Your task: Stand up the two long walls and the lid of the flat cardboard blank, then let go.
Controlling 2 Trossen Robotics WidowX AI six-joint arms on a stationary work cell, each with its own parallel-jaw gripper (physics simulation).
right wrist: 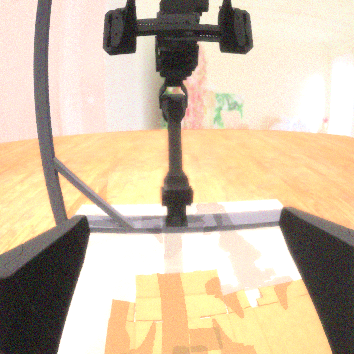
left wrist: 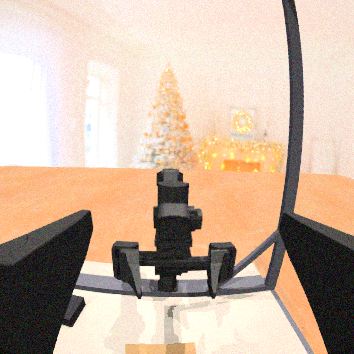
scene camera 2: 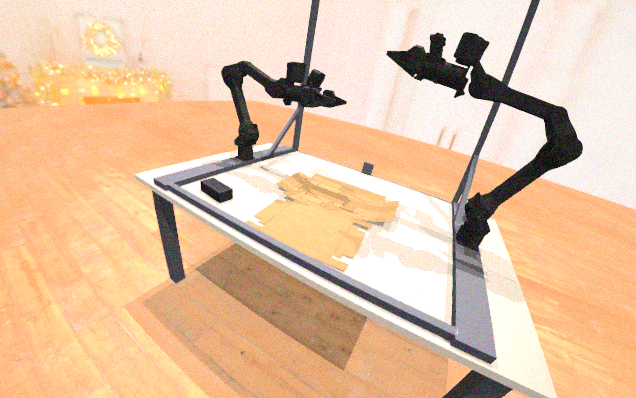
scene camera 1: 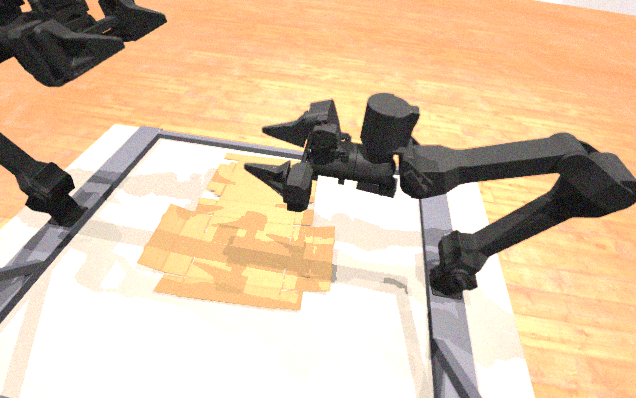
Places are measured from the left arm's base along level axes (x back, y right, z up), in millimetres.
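Where they show: left gripper, fingertip midpoint: (left wrist: 190, 222) (scene camera 2: 390, 56) (scene camera 1: 146, 29); right gripper, fingertip midpoint: (right wrist: 186, 222) (left wrist: 176, 297) (scene camera 2: 341, 102) (scene camera 1: 253, 146); left arm's base, origin of the base link: (right wrist: 176, 220) (scene camera 2: 466, 242) (scene camera 1: 68, 215); right arm's base, origin of the base link: (left wrist: 167, 285) (scene camera 2: 244, 158) (scene camera 1: 445, 284).
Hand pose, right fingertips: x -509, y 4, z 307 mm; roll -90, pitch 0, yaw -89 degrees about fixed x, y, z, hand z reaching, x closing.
Things, the pixels of their top centre, and the offset from my right fingertips. "*": a spot on its surface instead. Level surfaces: height alone.
- black block, middle of its top: (scene camera 1: 378, 179) (left wrist: 69, 305) (scene camera 2: 216, 184) dx -244, dy -292, dz -290 mm
- white table, its level: dz -326 mm
- small grey piece, surface spot: (scene camera 2: 368, 168) * dx +58, dy +354, dz -293 mm
The flat cardboard blank (scene camera 1: 270, 212) (scene camera 2: 310, 225) (right wrist: 195, 300) lies on the table with its panels spread out; its edge (left wrist: 160, 348) shows at the bottom of the left wrist view. No wall or lid panel stands upright. My left gripper (scene camera 1: 145, 33) (scene camera 2: 389, 53) is open and empty, high above the table, at the upper left in scene camera 1. My right gripper (scene camera 1: 254, 147) (scene camera 2: 345, 102) is open and empty, raised above the blank and apart from it. In scene camera 1 it hides part of the blank's far panel.
A black block (scene camera 2: 216, 190) lies on the white table (scene camera 1: 200, 350) (scene camera 2: 410, 295), left of the blank in scene camera 2. A small grey piece (scene camera 2: 368, 168) stands at the far edge. Grey rails (scene camera 1: 451, 310) (scene camera 2: 310, 265) border the work area, and upright posts (scene camera 2: 500, 95) rise beside the arms.
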